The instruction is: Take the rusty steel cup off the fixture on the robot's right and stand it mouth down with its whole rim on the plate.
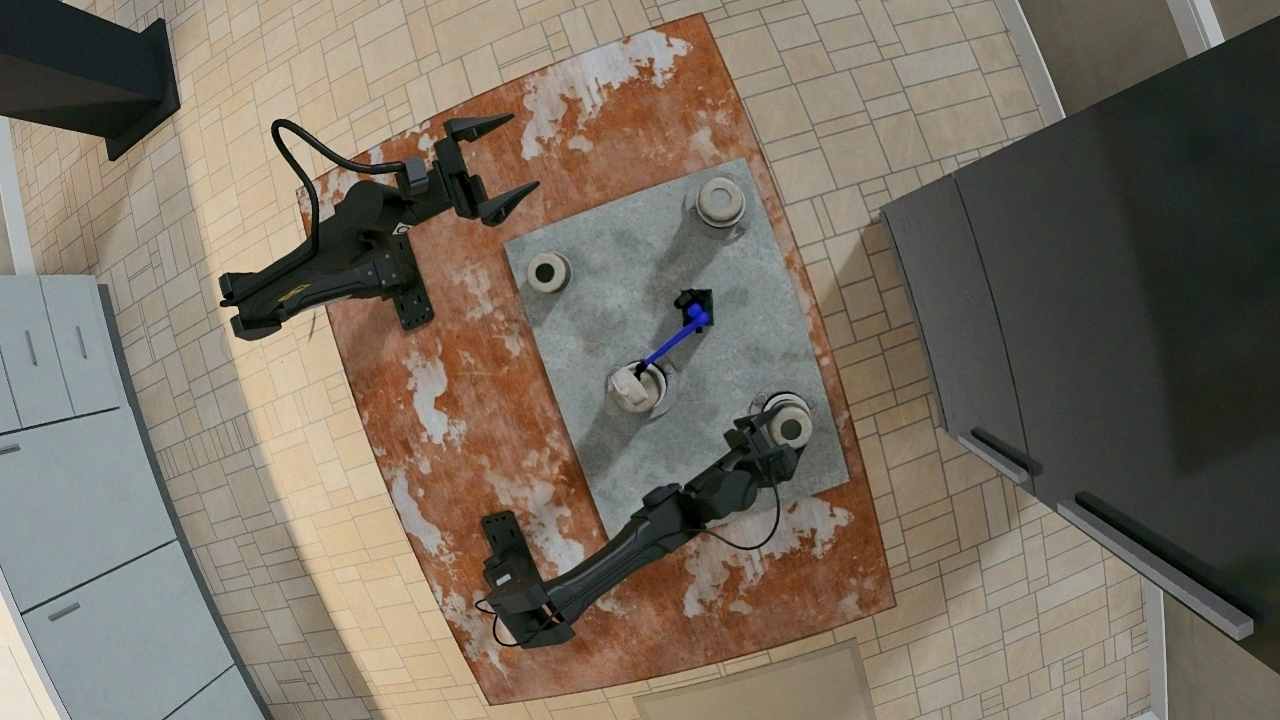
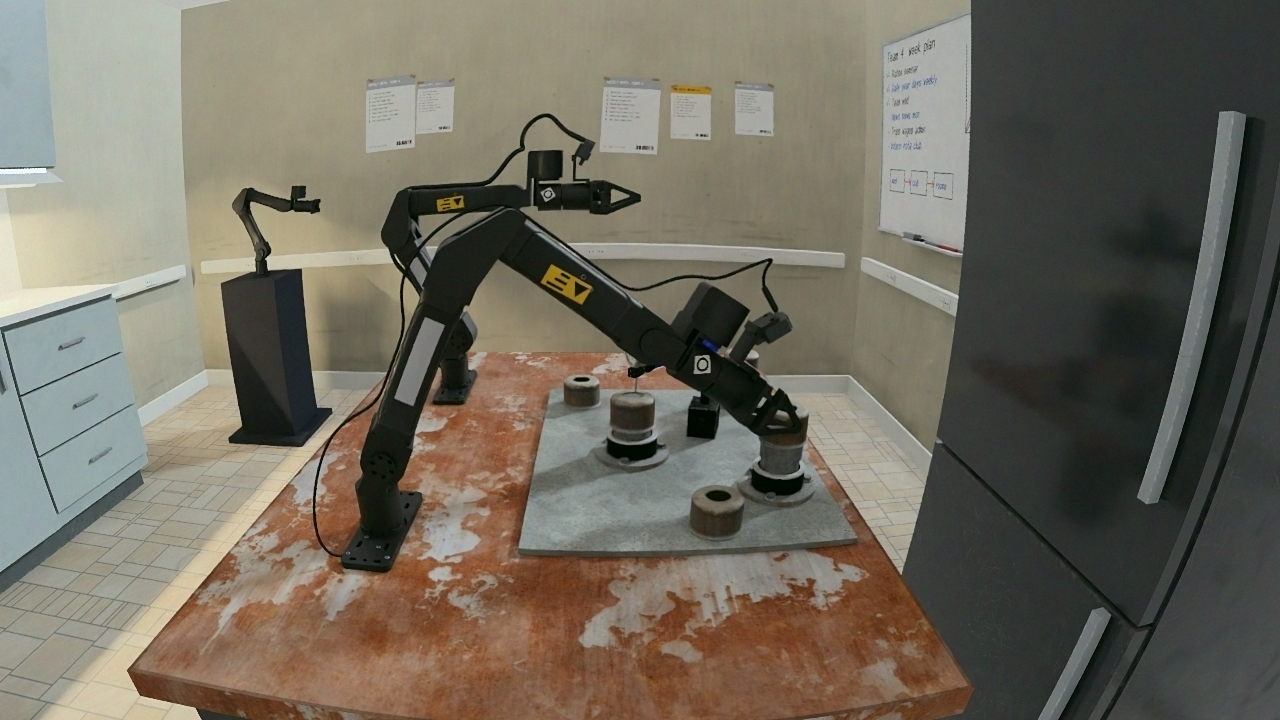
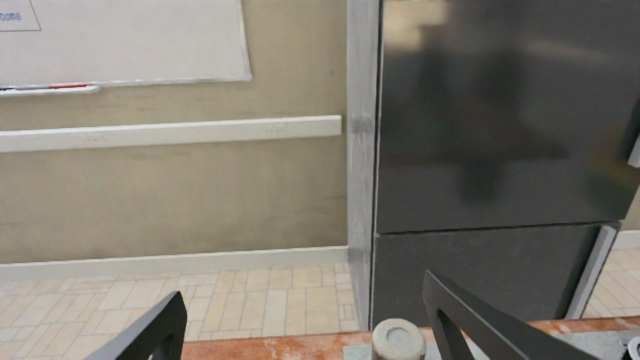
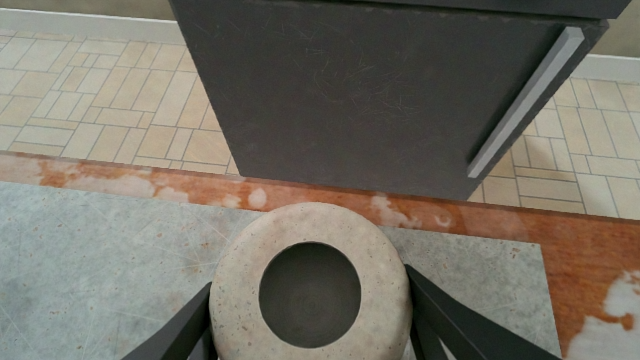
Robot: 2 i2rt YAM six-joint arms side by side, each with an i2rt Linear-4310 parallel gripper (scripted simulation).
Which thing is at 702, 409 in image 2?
A dial gauge.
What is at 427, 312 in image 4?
The right gripper.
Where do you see a grey plate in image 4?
At 91, 268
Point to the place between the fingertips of the left gripper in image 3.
305, 291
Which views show the left gripper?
Image 1, image 2 and image 3 only.
